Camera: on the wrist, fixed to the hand. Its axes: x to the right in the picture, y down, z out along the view.
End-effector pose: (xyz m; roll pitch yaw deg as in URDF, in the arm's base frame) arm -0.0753 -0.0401 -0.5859 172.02 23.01 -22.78
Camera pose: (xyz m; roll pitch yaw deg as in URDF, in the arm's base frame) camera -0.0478 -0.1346 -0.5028 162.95 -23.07 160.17
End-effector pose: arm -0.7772 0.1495 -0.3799 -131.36 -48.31 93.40
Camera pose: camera -0.6526 0.1795 -0.3672 109.35 50.50 -84.14
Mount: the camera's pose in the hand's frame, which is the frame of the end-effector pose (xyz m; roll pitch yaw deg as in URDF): 0.0245 0.0897 -0.0891 -23.87 -0.29 177.30
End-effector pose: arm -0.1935 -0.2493 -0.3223 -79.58 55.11 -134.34
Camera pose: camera -0.1946 -0.1482 -0.4021 56.73 -52.50 44.39
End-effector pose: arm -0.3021 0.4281 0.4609 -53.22 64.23 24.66
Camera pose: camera -0.3875 0.3695 0.3844 32.88 -62.18 -159.30
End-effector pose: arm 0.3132 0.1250 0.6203 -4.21 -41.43 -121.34
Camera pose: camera 0.3416 0.0122 0.5650 -22.05 41.28 55.05
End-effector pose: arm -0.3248 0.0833 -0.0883 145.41 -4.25 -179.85
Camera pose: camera -0.3401 0.1065 0.0374 -169.14 2.95 2.54
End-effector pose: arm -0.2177 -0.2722 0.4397 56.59 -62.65 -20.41
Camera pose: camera -0.1855 -0.1521 0.4733 -82.67 60.21 157.09
